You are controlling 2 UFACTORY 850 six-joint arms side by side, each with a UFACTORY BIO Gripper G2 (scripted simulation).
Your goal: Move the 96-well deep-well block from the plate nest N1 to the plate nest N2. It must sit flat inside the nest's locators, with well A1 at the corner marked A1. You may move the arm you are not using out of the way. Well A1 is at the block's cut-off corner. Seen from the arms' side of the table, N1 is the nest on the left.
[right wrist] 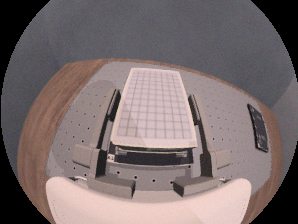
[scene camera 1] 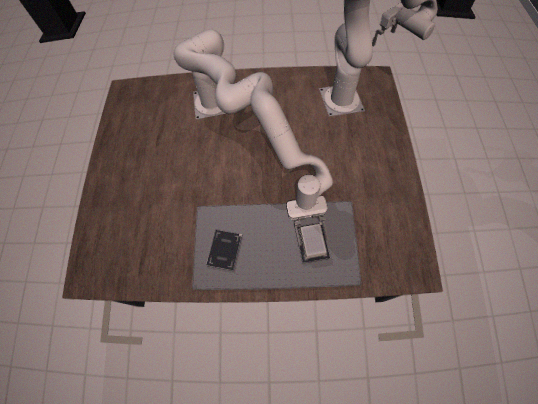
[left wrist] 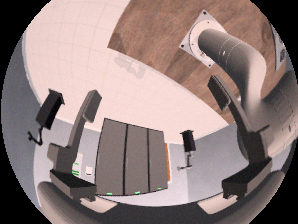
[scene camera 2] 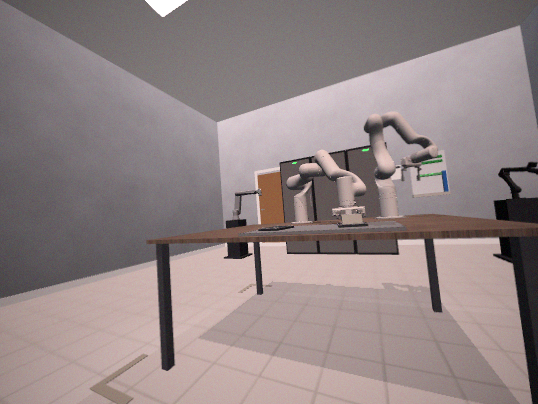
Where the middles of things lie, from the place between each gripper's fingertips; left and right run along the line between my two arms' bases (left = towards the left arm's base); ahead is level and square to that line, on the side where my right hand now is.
Now: right hand 10 mm short of the pale deep-well block (right wrist: pixel 154 116) and 10 mm above it.
I see the pale deep-well block 96 cm ahead of my left hand, 39 cm to the right of it and 25 cm below it.
